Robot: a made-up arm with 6 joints.
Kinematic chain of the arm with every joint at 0, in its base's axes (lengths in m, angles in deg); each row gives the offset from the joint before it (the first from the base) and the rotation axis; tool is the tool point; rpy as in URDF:
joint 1: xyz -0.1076 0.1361 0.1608 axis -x
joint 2: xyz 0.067 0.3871 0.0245 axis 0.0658 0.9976 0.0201
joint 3: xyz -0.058 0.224 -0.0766 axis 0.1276 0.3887 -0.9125
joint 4: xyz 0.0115 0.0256 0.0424 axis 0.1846 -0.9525 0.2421
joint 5: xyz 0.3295 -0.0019 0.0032 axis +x
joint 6: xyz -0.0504 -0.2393 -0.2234 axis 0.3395 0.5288 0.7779
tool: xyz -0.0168 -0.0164 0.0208 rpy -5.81 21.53 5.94
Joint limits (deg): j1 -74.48..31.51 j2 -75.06..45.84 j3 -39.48..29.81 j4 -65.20..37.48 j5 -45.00..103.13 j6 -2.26..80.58
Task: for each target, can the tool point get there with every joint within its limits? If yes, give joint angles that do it. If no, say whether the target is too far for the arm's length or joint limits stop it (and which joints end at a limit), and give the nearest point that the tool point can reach.
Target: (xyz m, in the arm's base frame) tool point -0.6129 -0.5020 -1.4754
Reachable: no: too far | nearest point -0.1848 0.3640 -0.5058 | short by 1.369 m
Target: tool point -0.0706 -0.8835 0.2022
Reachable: no: joint limits stop it (at a limit: joint 1, joint 2, joint 4, joint 6) | nearest point -0.0158 -0.0617 0.5456 | short by 0.892 m
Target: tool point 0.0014 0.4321 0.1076
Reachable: yes | joints -24.72 -8.42 1.37 -53.62 -25.10 14.90
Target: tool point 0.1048 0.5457 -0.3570
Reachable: yes | joints 18.52 11.68 -28.79 -19.81 28.84 42.32
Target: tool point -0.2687 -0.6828 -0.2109
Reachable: no: joint limits stop it (at a limit: joint 1, joint 3, joint 4, joint 6) | nearest point -0.1154 0.2040 -0.1959 | short by 0.900 m
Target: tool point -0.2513 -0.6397 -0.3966
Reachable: no: joint limits stop it (at a limit: joint 1, joint 3, joint 4, joint 6) | nearest point -0.1094 0.2087 -0.2587 | short by 0.871 m
